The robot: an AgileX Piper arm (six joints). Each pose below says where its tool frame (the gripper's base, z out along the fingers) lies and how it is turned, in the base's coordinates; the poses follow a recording.
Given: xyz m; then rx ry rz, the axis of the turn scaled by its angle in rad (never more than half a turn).
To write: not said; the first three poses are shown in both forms.
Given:
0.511 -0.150 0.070 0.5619 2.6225 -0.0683
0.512 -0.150 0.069 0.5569 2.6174 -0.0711
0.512 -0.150 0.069 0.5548 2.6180 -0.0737
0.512 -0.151 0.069 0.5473 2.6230 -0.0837
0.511 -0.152 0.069 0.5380 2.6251 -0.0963
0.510 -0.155 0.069 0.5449 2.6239 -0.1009
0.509 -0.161 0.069 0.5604 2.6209 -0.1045
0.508 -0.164 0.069 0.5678 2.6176 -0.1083
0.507 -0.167 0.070 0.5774 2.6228 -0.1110
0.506 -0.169 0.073 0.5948 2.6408 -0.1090
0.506 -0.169 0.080 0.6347 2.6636 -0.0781
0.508 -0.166 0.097 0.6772 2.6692 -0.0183
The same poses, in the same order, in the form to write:
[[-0.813 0.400 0.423 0.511], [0.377 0.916 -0.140 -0.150], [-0.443 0.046 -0.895 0.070], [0 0 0 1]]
[[-0.812 0.397 0.428 0.512], [0.373 0.917 -0.142 -0.150], [-0.449 0.044 -0.893 0.069], [0 0 0 1]]
[[-0.813 0.396 0.427 0.512], [0.372 0.917 -0.144 -0.150], [-0.449 0.042 -0.893 0.069], [0 0 0 1]]
[[-0.817 0.393 0.423 0.512], [0.365 0.919 -0.149 -0.151], [-0.447 0.033 -0.894 0.069], [0 0 0 1]]
[[-0.820 0.388 0.421 0.511], [0.356 0.921 -0.156 -0.152], [-0.448 0.022 -0.894 0.069], [0 0 0 1]]
[[-0.818 0.394 0.420 0.510], [0.360 0.919 -0.160 -0.155], [-0.449 0.020 -0.893 0.069], [0 0 0 1]]
[[-0.814 0.404 0.418 0.509], [0.370 0.914 -0.165 -0.161], [-0.449 0.020 -0.893 0.069], [0 0 0 1]]
[[-0.811 0.410 0.418 0.508], [0.374 0.912 -0.169 -0.164], [-0.451 0.019 -0.893 0.069], [0 0 0 1]]
[[-0.811 0.416 0.411 0.507], [0.380 0.909 -0.171 -0.167], [-0.445 0.018 -0.896 0.070], [0 0 0 1]]
[[-0.816 0.425 0.392 0.506], [0.391 0.905 -0.167 -0.169], [-0.425 0.017 -0.905 0.073], [0 0 0 1]]
[[-0.817 0.444 0.368 0.506], [0.421 0.895 -0.144 -0.169], [-0.393 0.037 -0.919 0.080], [0 0 0 1]]
[[-0.809 0.462 0.363 0.508], [0.457 0.883 -0.105 -0.166], [-0.370 0.081 -0.926 0.097], [0 0 0 1]]

